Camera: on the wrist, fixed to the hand. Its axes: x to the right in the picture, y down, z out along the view.
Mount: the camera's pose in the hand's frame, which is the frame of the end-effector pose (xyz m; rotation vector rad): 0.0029 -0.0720 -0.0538 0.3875 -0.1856 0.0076
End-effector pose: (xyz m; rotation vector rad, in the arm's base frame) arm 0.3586 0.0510 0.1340 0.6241 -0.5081 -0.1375
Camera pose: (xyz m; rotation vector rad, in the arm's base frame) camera 0.3897 0.0203 0.0554 0.9935 -0.7248 -0.0902
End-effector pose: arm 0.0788 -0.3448 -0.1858 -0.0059 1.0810 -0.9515
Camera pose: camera -0.0080 -0.3684 -0.1840 0.2238 0.7139 -1.1179
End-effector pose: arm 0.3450 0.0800 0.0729 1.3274 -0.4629 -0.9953
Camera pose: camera 0.3645 0.1139 -0.0081 1.5800 -0.8334 -1.0620
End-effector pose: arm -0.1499 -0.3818 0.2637 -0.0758 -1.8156 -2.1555
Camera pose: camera -0.1637 -0.4244 0.1857 -0.1973 -2.2998 -1.8027
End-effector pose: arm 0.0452 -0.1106 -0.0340 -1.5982 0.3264 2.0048
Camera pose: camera 0.1288 -0.0782 -0.0404 -1.1656 0.6069 1.9332
